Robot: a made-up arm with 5 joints.
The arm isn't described. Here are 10 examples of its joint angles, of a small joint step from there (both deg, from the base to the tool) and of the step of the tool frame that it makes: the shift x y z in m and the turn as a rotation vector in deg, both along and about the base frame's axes.
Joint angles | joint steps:
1: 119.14 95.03 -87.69 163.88 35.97 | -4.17 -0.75 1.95 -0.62 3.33
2: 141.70 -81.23 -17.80 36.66 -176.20 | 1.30 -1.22 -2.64 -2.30 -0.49
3: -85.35 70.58 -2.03 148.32 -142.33 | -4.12 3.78 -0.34 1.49 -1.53
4: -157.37 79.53 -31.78 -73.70 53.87 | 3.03 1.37 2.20 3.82 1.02
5: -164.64 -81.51 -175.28 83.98 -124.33 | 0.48 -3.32 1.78 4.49 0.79
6: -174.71 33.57 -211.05 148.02 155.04 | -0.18 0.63 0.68 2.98 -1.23
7: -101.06 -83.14 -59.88 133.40 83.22 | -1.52 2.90 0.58 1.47 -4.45
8: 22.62 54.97 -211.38 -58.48 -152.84 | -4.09 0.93 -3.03 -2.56 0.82
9: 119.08 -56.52 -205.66 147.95 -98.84 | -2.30 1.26 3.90 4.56 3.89
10: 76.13 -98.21 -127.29 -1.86 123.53 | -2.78 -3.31 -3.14 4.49 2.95
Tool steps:
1: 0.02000 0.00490 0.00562 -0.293 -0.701 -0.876
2: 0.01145 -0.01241 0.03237 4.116 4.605 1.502
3: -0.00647 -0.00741 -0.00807 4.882 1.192 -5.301
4: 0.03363 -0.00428 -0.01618 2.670 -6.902 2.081
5: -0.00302 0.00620 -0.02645 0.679 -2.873 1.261
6: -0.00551 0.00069 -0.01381 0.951 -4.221 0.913
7: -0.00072 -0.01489 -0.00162 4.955 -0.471 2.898
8: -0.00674 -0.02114 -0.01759 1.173 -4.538 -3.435
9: -0.03300 0.01671 0.02142 -10.305 -1.305 -1.002
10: -0.04608 -0.00769 -0.06322 1.310 -2.642 -0.818
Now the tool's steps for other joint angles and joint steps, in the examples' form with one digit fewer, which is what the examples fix.
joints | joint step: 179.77 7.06 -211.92 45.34 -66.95 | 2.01 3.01 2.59 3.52 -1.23
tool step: -0.0751 0.0029 0.0192 0.64 -9.11 0.89
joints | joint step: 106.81 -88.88 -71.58 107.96 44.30 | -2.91 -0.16 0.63 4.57 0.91
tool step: -0.0084 -0.0001 -0.0171 -5.05 -0.66 -3.49
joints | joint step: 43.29 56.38 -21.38 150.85 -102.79 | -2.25 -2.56 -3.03 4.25 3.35
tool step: 0.0197 0.0104 0.0022 1.12 -0.79 1.09
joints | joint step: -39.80 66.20 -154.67 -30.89 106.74 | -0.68 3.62 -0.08 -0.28 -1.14
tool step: 0.0073 -0.0186 -0.0496 1.33 3.14 -1.21
